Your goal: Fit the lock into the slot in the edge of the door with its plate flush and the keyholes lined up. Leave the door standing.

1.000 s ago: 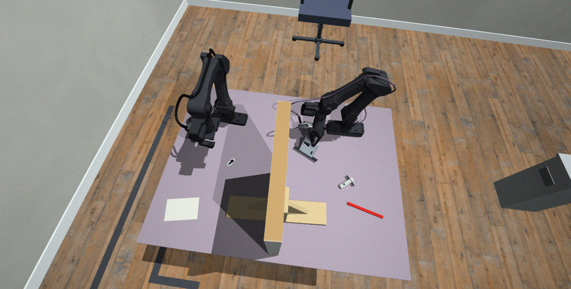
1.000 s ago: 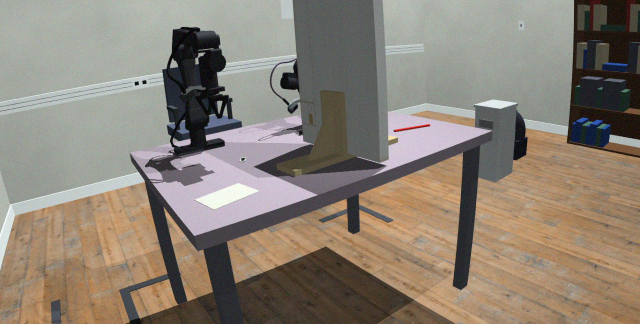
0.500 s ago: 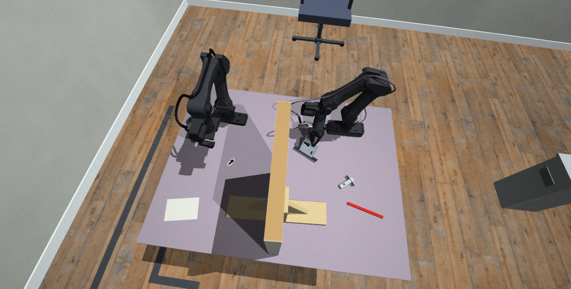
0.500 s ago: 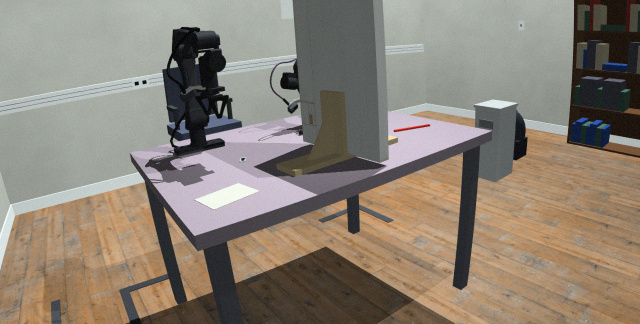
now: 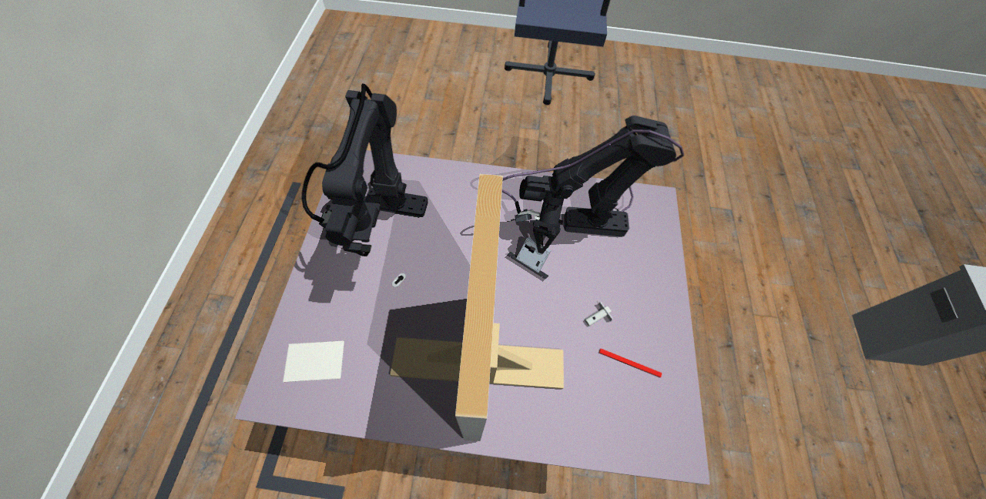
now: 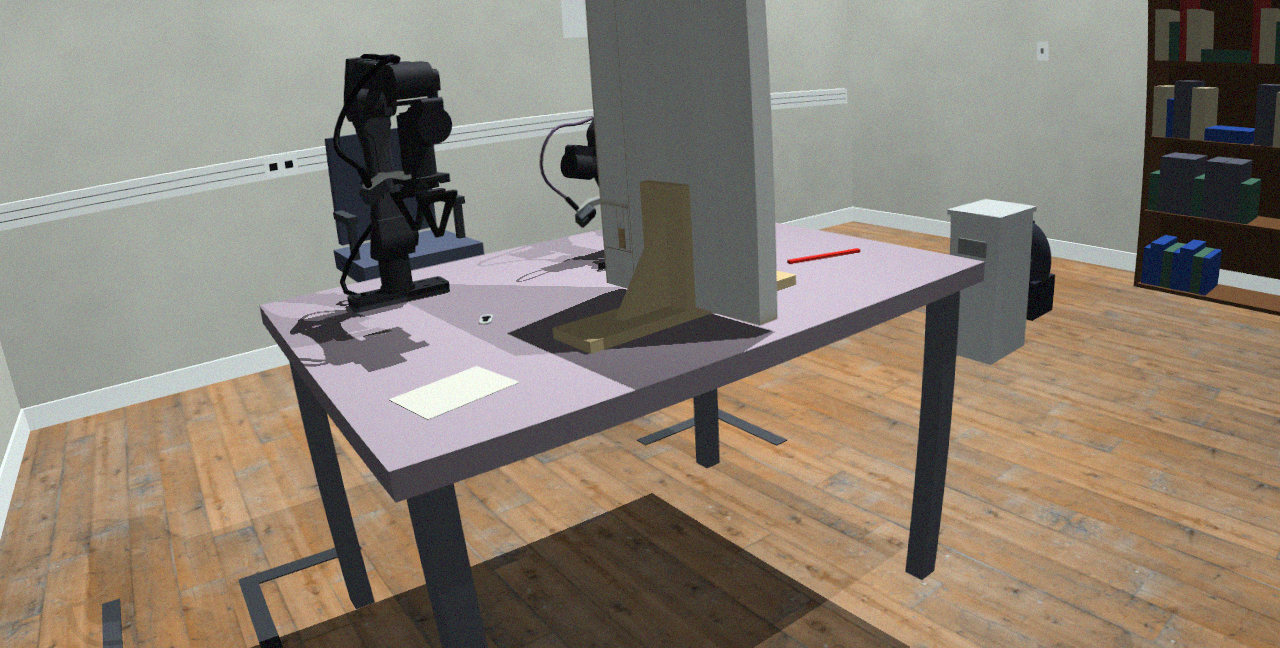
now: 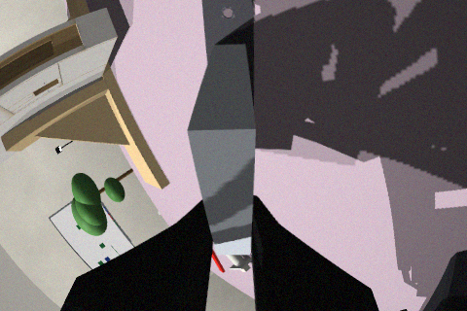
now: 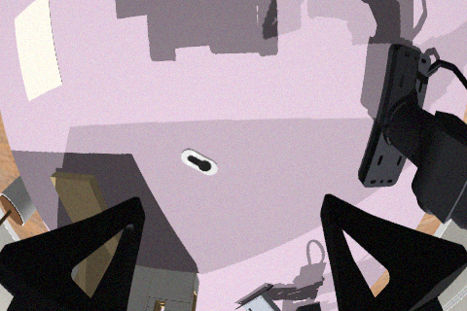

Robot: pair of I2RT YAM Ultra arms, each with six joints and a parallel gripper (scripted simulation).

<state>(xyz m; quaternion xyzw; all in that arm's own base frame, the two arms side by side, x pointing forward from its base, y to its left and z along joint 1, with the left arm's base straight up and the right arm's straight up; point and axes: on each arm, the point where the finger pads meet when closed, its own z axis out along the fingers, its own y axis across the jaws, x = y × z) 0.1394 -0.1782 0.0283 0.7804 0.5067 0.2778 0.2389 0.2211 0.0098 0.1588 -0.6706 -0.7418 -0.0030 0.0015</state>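
The lock is 10 mm ahead of my left hand, 20 mm to the right of it and 20 mm below it. Also, from my left hand: red rod (290 mm ahead, 270 mm to the left, 60 mm below); then cylinder piece (160 mm ahead, 180 mm to the left, 50 mm below); then keyhole plate (120 mm ahead, 420 mm to the right, 60 mm below).
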